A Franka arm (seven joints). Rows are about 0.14 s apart.
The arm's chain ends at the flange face. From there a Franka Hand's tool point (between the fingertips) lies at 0.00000 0.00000 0.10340 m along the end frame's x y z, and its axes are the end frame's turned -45 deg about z.
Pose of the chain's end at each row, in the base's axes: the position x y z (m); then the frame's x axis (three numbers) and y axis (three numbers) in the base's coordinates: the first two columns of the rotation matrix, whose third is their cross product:
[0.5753, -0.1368, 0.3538, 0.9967, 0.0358, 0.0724, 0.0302, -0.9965, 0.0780]
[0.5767, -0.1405, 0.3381, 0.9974, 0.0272, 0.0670, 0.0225, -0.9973, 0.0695]
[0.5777, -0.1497, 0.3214, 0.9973, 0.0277, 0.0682, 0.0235, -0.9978, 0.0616]
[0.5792, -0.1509, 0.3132, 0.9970, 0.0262, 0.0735, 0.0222, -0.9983, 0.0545]
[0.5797, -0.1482, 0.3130, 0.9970, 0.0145, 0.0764, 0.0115, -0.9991, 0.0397]
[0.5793, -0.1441, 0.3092, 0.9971, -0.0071, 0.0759, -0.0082, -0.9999, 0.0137]
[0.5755, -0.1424, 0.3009, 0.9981, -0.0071, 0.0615, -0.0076, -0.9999, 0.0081]
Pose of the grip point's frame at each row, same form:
[0.5830, -0.1446, 0.2510, 0.6834, 0.7299, -0.0040, 0.7261, -0.6793, 0.1063]
[0.5838, -0.1475, 0.2352, 0.6894, 0.7244, -0.0018, 0.7212, -0.6860, 0.0965]
[0.5849, -0.1559, 0.2184, 0.6886, 0.7251, 0.0047, 0.7218, -0.6860, 0.0918]
[0.5869, -0.1563, 0.2102, 0.6893, 0.7244, 0.0134, 0.7207, -0.6874, 0.0905]
[0.5877, -0.1522, 0.2100, 0.6969, 0.7167, 0.0260, 0.7131, -0.6962, 0.0821]
[0.5871, -0.1456, 0.2061, 0.7109, 0.7020, 0.0440, 0.6993, -0.7121, 0.0634]
[0.5819, -0.1433, 0.1977, 0.7111, 0.7020, 0.0378, 0.7004, -0.7121, 0.0492]

